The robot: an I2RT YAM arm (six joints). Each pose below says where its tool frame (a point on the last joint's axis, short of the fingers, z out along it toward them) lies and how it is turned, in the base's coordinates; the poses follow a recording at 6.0 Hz.
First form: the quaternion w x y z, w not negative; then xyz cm.
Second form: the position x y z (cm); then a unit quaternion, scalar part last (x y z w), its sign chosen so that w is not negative. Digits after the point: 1 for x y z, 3 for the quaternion.
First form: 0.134 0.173 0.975 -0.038 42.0 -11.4 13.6
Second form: 42.0 -11.4 13.6 0.173 0.975 -0.038 0.134
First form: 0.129 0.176 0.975 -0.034 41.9 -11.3 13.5
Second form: 41.9 -11.3 13.5 0.176 0.975 -0.034 0.129
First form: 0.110 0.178 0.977 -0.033 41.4 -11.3 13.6
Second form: 41.4 -11.3 13.6 0.178 0.977 -0.033 0.110
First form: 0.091 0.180 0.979 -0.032 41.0 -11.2 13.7
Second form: 41.0 -11.2 13.7 0.180 0.979 -0.032 0.091
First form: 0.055 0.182 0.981 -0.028 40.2 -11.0 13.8
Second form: 40.2 -11.0 13.8 0.182 0.981 -0.028 0.055
